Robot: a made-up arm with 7 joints.
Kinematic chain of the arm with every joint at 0, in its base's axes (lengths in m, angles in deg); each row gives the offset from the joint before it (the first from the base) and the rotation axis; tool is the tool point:
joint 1: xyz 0 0 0.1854 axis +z
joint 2: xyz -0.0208 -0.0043 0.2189 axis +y
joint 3: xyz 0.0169 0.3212 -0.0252 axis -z
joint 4: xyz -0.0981 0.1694 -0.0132 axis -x
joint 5: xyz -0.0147 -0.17 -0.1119 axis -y
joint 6: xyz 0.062 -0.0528 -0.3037 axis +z
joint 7: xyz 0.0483 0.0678 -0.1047 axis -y
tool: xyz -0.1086 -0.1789 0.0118
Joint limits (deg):
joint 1: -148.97..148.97
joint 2: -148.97..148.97
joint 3: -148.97..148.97
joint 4: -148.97..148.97
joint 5: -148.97..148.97
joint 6: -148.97..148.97
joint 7: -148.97..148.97
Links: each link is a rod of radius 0.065 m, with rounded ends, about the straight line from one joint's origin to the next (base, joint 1, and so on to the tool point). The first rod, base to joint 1, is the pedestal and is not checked.
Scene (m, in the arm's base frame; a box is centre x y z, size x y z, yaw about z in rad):
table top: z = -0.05
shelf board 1: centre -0.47 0.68 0.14 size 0.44 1 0.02 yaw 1.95
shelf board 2: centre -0.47 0.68 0.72 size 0.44 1 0.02 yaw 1.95
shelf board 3: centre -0.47 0.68 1.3 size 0.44 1 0.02 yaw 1.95
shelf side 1: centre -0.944 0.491 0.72 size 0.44 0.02 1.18 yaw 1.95
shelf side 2: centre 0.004 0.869 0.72 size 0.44 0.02 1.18 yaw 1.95
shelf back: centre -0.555 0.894 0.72 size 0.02 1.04 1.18 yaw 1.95
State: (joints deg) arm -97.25 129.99 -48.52 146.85 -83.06 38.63 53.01
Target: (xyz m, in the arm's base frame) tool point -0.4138 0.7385 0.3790
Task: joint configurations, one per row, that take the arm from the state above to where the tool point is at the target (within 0.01 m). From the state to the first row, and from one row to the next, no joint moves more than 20 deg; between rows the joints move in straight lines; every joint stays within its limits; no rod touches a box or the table.
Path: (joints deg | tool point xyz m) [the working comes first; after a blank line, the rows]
Joints at the target: -34.48 0.96 -41.82 148.97 -139.08 31.43 63.42
Straight joint move there: touches shelf board 2.

1: -96.30 111.51 -47.70 137.69 -82.72 40.11 50.15 | -0.0221 -0.5405 0.7600
2: -95.35 93.03 -46.88 128.54 -82.39 41.59 47.30 | -0.0361 -0.3987 0.8687
3: -94.40 74.56 -46.06 119.38 -82.05 43.07 44.44 | -0.0549 -0.2352 0.9284
4: -93.44 56.08 -45.24 110.22 -81.71 44.54 41.58 | -0.0790 -0.0665 0.9341
5: -92.49 37.60 -44.41 101.06 -81.37 46.02 38.72 | -0.1082 0.0888 0.8859
6: -91.54 19.12 -43.59 91.91 -81.04 47.50 35.87 | -0.1409 0.2126 0.7907
7: -90.59 0.65 -42.77 82.75 -80.70 48.98 33.01 | -0.1744 0.2895 0.6615
8: -89.64 -17.83 -41.95 73.59 -80.36 50.46 30.15 | -0.2047 0.3100 0.5171
9: -88.69 -36.31 -41.13 64.44 -80.02 51.94 27.29 | -0.2278 0.2717 0.3790
10: -77.85 -28.86 -41.27 81.34 -91.84 47.84 34.52 | -0.2230 0.4224 0.4582
11: -67.01 -21.40 -41.41 98.25 -103.65 43.74 41.74 | -0.2302 0.5559 0.5039
12: -56.17 -13.95 -41.55 115.16 -115.46 39.63 48.97 | -0.2617 0.6636 0.5043
13: -45.32 -6.49 -41.68 132.06 -127.27 35.53 56.20 | -0.3248 0.7303 0.4594
14: -34.48 0.96 -41.82 148.97 -139.08 31.43 63.42 | -0.4138 0.7385 0.3790

